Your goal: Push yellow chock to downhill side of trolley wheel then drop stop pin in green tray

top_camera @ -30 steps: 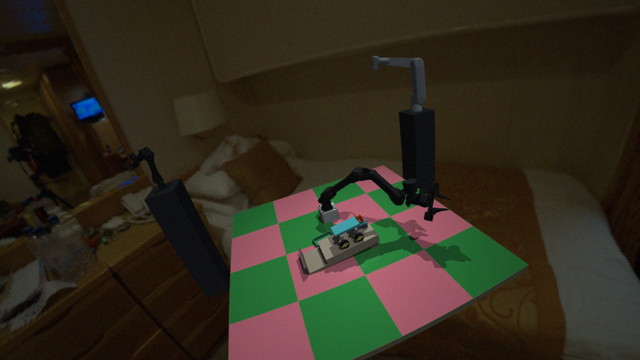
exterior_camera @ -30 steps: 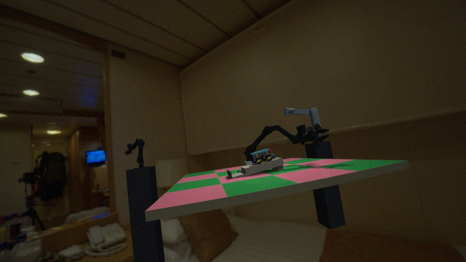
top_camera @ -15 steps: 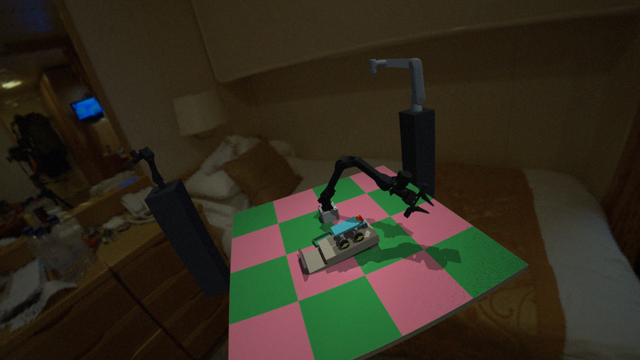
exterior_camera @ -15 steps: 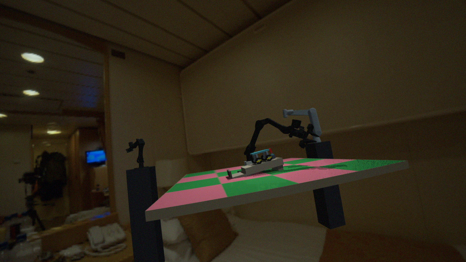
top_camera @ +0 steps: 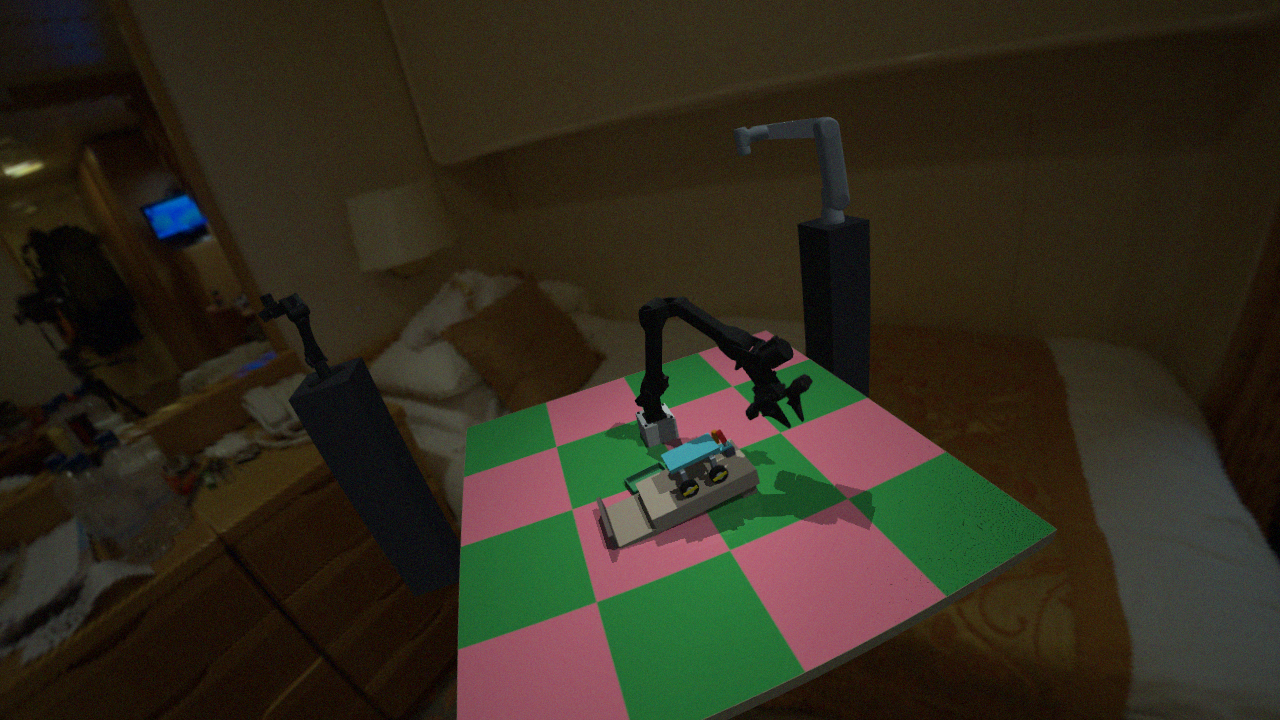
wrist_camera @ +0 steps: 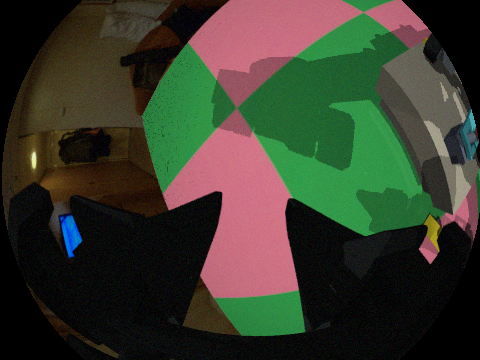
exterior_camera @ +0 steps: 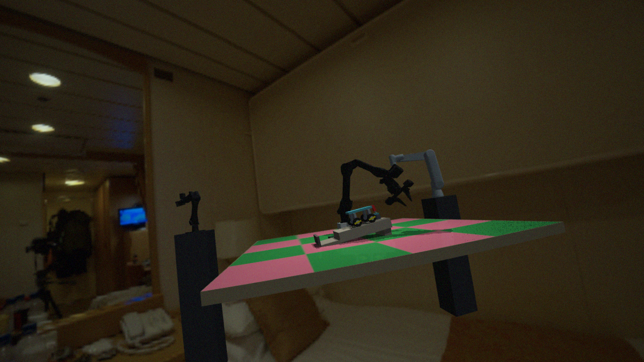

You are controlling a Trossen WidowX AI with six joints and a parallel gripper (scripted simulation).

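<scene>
Now: the yellow chock 18 cm behind my gripper tip, 14 cm to the right of it and 12 cm below it. The rest, counted from my gripper tip: red-headed stop pin 18 cm to the right, 6 cm behind, 2 cm below; then blue-topped trolley 28 cm to the right, 4 cm behind, 3 cm below; then ramp 28 cm to the right, 10 cm below, 4 cm behind.
</scene>
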